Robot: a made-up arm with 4 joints. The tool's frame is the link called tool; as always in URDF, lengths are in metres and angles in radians. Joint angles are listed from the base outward. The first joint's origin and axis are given. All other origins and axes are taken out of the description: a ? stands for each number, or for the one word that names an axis. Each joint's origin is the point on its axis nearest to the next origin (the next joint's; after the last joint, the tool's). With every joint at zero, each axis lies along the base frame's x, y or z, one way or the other. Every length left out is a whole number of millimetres.
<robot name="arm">
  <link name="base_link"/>
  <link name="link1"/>
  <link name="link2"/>
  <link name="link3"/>
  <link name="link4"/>
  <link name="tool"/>
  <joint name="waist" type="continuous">
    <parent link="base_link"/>
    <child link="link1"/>
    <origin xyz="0 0 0.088"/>
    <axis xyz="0 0 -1"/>
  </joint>
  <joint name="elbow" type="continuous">
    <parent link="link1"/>
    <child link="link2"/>
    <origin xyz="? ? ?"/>
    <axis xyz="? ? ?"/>
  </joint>
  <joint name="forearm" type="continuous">
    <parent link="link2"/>
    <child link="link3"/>
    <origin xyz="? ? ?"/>
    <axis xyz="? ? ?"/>
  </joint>
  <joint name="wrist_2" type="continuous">
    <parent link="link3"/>
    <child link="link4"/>
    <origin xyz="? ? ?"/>
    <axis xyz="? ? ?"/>
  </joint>
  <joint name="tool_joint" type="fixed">
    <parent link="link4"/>
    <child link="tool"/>
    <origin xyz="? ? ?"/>
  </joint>
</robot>
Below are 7 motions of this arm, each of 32 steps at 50 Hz.
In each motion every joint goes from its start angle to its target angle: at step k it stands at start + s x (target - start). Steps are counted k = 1, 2, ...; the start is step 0. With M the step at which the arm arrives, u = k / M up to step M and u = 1 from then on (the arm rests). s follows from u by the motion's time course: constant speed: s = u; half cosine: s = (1 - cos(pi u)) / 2; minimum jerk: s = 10 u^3 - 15 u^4 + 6 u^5.
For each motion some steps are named. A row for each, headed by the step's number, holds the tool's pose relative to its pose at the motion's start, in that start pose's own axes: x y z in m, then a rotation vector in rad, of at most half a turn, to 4 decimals.
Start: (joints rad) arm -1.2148 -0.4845 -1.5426 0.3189
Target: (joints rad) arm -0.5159 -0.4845 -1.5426 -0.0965
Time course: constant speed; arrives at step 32
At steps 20, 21, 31, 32:
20: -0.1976 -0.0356 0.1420 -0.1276 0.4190 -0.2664
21: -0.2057 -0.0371 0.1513 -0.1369 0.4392 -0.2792
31: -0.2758 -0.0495 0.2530 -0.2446 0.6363 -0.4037
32: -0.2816 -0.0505 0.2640 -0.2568 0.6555 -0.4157

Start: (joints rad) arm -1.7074 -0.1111 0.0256 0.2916
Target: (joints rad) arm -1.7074 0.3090 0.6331 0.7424
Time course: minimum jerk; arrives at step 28
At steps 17, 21, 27, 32:
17: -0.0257 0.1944 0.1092 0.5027 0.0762 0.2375
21: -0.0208 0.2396 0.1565 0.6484 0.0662 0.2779
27: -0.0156 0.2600 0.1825 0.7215 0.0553 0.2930
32: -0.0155 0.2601 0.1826 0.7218 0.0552 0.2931

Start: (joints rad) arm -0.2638 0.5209 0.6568 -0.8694
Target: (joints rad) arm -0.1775 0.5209 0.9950 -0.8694
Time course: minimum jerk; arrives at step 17
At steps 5, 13, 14, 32:
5: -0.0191 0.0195 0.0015 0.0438 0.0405 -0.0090
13: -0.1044 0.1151 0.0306 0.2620 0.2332 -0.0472
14: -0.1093 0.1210 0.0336 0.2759 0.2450 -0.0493
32: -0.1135 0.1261 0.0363 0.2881 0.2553 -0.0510

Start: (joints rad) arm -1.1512 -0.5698 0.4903 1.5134
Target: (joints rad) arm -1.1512 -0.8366 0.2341 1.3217
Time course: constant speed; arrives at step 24
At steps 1, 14, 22, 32:
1: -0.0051 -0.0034 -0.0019 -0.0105 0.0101 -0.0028
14: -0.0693 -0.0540 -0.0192 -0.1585 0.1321 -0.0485
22: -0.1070 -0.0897 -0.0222 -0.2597 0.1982 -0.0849
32: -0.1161 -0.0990 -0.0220 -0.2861 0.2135 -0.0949

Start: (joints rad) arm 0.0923 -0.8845 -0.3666 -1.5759
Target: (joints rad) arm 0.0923 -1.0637 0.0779 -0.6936
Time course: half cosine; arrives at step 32
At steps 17, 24, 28, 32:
17: -0.1174 0.0415 0.0147 0.1516 0.2164 0.4577
24: -0.1794 0.0623 0.0377 0.2847 0.3044 0.7154
28: -0.2005 0.0689 0.0483 0.3398 0.3287 0.8069
32: -0.2078 0.0711 0.0523 0.3600 0.3363 0.8390

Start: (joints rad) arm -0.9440 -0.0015 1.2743 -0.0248
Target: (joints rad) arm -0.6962 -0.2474 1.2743 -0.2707
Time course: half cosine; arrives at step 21
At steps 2, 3, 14, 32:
2: 0.0019 -0.0002 -0.0013 0.0002 -0.0069 -0.0018
3: 0.0042 -0.0005 -0.0028 0.0004 -0.0153 -0.0041
14: 0.0676 -0.0091 -0.0367 0.0097 -0.2313 -0.0619
32: 0.0921 -0.0129 -0.0460 0.0147 -0.3082 -0.0820

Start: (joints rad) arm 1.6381 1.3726 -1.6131 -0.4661
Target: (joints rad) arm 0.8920 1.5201 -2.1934 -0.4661
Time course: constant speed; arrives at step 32
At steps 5, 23, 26, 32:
5: 0.0596 -0.0857 -0.0055 -0.1727 -0.1133 0.0211
23: 0.2621 -0.3553 0.1384 -0.7998 -0.5182 0.0831
26: 0.2889 -0.3877 0.1837 -0.9050 -0.5852 0.0917
32: 0.3329 -0.4372 0.2872 -1.1159 -0.7186 0.1080

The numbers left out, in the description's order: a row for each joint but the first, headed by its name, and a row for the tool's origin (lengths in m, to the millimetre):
elbow: xyz -0.118 -0.093 0, axis 0 1 0
forearm: xyz -0.114 0 0.095, axis 1 0 0
wrist_2: xyz 0 0.046 -0.44, axis 0 0 1
tool: xyz 0.02 0.015 0

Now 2 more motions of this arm.
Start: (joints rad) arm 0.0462 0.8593 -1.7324 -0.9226
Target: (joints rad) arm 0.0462 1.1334 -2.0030 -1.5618
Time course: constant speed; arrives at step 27
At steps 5, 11, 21, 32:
5: 0.0274 -0.0122 -0.0020 -0.0200 -0.0469 -0.0685
11: 0.0617 -0.0239 -0.0025 -0.0337 -0.1076 -0.1510
21: 0.1209 -0.0360 0.0013 -0.0297 -0.2154 -0.2892
32: 0.1571 -0.0386 0.0063 -0.0107 -0.2813 -0.3721

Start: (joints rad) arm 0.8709 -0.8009 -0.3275 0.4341
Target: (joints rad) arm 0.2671 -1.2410 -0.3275 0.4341
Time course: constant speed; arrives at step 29
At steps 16, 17, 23, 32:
16: 0.1354 0.0080 -0.0304 0.1184 -0.3775 0.1136
17: 0.1439 0.0100 -0.0304 0.1277 -0.4009 0.1188
23: 0.1945 0.0244 -0.0261 0.1887 -0.5404 0.1454
32: 0.2423 0.0427 -0.0135 0.2579 -0.6775 0.1639

